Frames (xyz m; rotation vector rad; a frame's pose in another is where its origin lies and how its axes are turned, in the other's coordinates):
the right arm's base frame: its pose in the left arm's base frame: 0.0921 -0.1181 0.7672 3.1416 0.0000 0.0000
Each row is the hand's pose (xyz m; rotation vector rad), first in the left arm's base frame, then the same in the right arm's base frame.
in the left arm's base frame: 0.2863 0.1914 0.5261 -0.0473 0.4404 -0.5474
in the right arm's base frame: 0.1942 -0.3095 0.2411 2.9062 0.8300 0.6678
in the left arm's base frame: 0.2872 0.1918 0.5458 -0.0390 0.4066 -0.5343
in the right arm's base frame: 0.1951 -0.3099 0.2214 2.9300 0.8137 0.6192
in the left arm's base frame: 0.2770 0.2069 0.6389 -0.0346 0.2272 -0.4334
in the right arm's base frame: 0.1849 -0.3250 0.1283 3.0148 0.6667 0.3495
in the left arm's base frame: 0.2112 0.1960 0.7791 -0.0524 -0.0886 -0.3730
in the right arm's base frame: 0.1191 -0.3141 -0.0119 3.0329 0.5728 -0.1361
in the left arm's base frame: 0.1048 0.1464 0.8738 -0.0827 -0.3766 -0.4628
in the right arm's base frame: 0.0127 -0.2645 -0.1066 2.9248 0.6980 -0.5680
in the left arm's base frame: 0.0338 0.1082 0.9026 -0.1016 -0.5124 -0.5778
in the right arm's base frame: -0.0583 -0.2263 -0.1354 2.8181 0.8580 -0.7609
